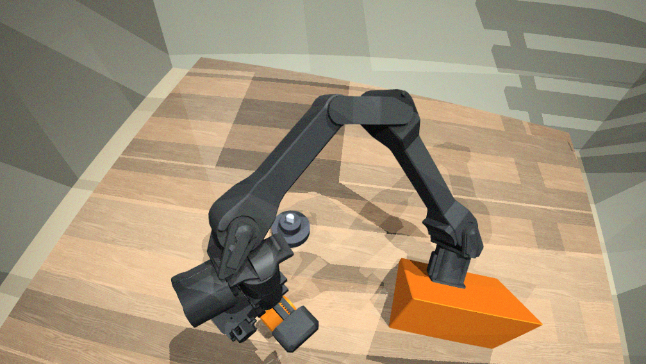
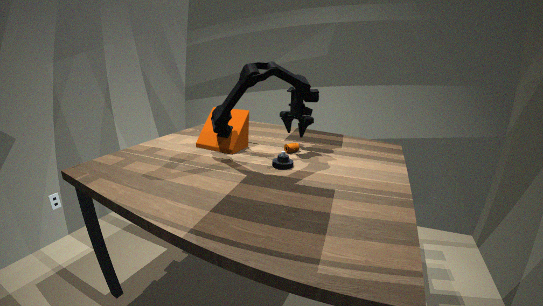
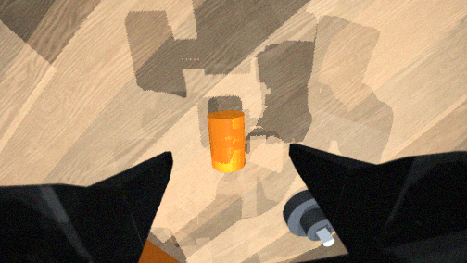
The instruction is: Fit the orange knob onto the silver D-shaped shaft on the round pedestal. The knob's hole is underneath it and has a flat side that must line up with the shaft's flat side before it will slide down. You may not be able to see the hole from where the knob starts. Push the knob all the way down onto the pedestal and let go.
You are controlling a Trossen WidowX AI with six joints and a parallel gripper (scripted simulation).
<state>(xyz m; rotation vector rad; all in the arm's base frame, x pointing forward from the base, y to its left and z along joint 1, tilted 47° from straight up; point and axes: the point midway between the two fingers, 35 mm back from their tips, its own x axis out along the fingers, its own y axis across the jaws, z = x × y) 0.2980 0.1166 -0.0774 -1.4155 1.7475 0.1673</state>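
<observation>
Now: the orange knob 60 mm below my gripper tip. Round my gripper tip: round pedestal 30 mm ahead, 200 mm to the right, 50 mm below.
</observation>
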